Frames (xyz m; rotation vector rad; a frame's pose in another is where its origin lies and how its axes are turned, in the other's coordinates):
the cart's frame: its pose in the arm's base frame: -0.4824 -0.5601 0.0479 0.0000 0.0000 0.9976
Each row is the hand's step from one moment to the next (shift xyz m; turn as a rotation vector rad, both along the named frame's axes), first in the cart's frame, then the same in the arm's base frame.
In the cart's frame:
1: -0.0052 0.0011 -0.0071 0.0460 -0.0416 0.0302
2: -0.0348 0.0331 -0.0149 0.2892 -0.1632 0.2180
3: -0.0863 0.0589 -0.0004 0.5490 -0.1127 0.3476
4: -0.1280 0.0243 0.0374 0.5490 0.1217 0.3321
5: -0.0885 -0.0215 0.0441 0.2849 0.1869 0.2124
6: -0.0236 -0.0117 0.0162 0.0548 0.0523 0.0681
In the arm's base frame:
1: -0.0037 -0.0038 -0.0071 0.0599 0.0161 0.0302
2: -0.0467 -0.0113 -0.0149 0.2940 0.1545 0.2180
3: -0.0963 -0.0406 -0.0004 0.3924 0.4001 0.3476
4: -0.0898 -0.0944 0.0374 0.1955 0.5273 0.3321
5: -0.0299 -0.0860 0.0441 -0.0025 0.3407 0.2124
6: -0.0030 -0.0262 0.0162 -0.0142 0.0744 0.0681

